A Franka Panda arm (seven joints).
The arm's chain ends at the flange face. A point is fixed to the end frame.
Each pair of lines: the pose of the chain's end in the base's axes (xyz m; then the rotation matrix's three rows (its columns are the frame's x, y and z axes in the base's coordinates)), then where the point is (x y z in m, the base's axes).
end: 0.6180 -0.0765 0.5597; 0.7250 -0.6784 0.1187; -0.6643 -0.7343 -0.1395; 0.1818 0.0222 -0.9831
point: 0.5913 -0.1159 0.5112
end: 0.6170 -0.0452 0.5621; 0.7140 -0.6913 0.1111; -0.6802 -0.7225 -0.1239; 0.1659 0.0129 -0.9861
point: 0.5893 -0.0833 0.5131
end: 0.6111 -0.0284 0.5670; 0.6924 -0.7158 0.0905; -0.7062 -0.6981 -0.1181; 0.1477 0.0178 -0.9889
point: 0.5813 -0.0650 0.5181
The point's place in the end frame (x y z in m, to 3 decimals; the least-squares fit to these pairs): -0.002 0.046 0.050
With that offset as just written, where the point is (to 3 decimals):
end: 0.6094 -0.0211 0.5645; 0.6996 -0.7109 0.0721; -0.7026 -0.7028 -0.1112; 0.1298 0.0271 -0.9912
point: 0.579 -0.058 0.516
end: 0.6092 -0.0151 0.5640; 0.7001 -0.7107 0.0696; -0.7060 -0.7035 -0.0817; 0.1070 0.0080 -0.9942
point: 0.579 -0.050 0.514
